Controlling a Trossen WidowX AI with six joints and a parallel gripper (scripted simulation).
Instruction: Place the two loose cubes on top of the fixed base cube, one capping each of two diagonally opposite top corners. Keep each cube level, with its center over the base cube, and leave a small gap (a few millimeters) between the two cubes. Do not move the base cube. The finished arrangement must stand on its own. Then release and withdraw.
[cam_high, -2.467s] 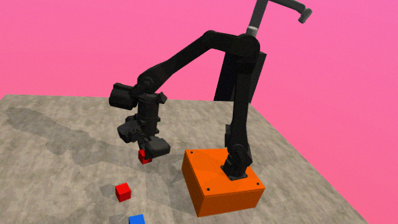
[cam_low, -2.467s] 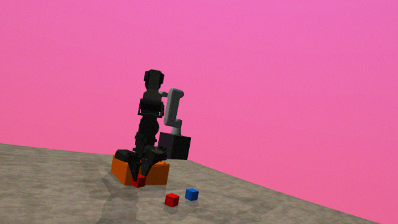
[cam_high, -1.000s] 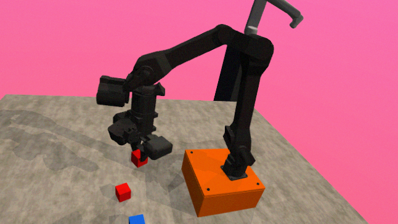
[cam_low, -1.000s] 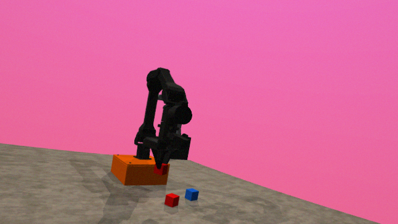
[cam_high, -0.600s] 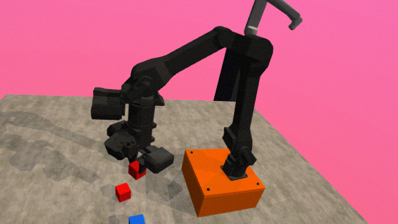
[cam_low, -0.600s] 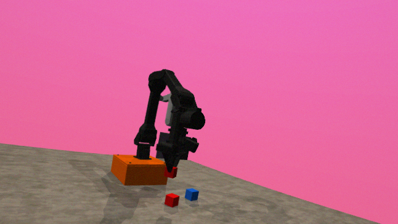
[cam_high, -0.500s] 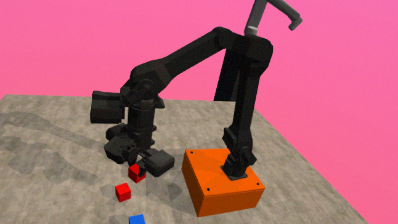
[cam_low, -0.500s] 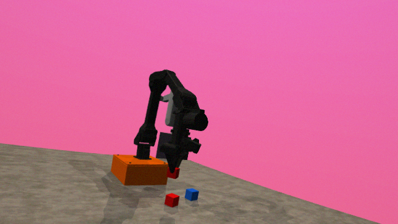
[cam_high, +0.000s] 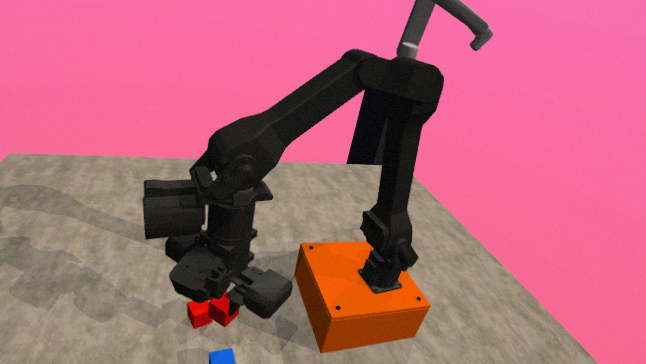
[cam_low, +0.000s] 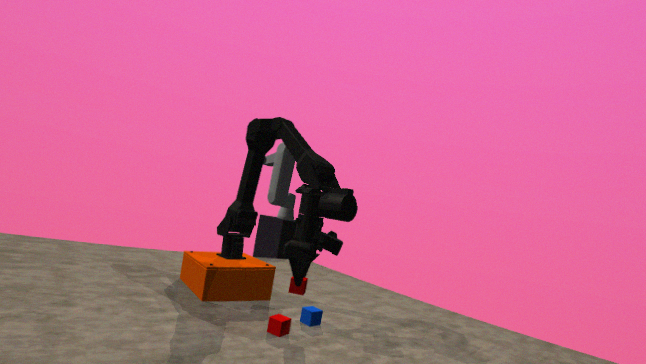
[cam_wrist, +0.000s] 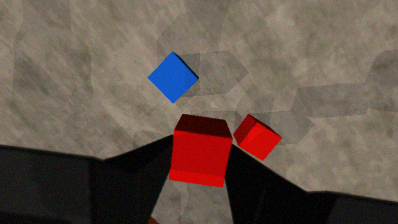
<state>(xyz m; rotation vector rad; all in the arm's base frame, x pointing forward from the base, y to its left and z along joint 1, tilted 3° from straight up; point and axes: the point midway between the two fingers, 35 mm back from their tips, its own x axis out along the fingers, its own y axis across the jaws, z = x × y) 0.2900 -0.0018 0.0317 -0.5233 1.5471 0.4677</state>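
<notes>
Now: gripper tip 1 cm short of the blue cube, 5 cm to the right of it and 8 cm above it.
</notes>
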